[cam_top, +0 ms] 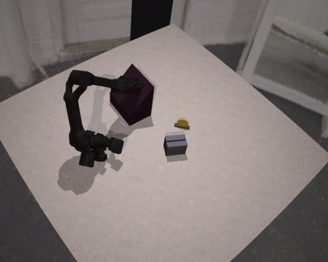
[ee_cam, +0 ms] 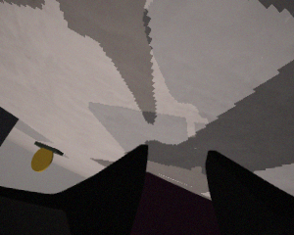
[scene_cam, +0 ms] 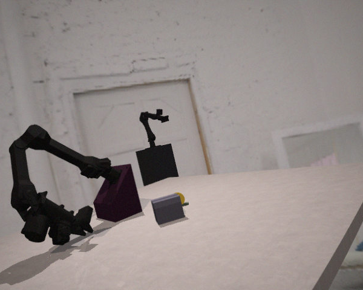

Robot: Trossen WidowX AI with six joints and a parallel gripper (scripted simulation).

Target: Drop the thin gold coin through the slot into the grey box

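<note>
The coin is 100 mm ahead of my gripper tip, 330 mm to the left of it and 20 mm above it.
</note>
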